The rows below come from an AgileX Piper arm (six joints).
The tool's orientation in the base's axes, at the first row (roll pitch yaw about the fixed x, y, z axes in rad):
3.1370 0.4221 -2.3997
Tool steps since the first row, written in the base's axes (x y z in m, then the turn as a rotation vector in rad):
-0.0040 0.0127 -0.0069 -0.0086 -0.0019 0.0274
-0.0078 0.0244 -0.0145 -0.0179 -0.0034 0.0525
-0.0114 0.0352 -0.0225 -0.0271 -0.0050 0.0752
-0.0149 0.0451 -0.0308 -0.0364 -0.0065 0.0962
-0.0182 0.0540 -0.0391 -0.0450 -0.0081 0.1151
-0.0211 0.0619 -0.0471 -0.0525 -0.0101 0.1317
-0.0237 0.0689 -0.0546 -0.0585 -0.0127 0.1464
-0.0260 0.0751 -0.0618 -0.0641 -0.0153 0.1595
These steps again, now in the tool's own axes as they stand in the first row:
-0.0023 0.0120 0.0087 -0.0043 0.0045 -0.0281
-0.0039 0.0232 0.0177 -0.0074 0.0098 -0.0542
-0.0048 0.0335 0.0270 -0.0095 0.0150 -0.0781
-0.0052 0.0431 0.0363 -0.0109 0.0203 -0.1005
-0.0050 0.0519 0.0454 -0.0119 0.0250 -0.1207
-0.0047 0.0596 0.0540 -0.0124 0.0287 -0.1387
-0.0042 0.0665 0.0620 -0.0128 0.0309 -0.1546
-0.0035 0.0726 0.0696 -0.0128 0.0328 -0.1689

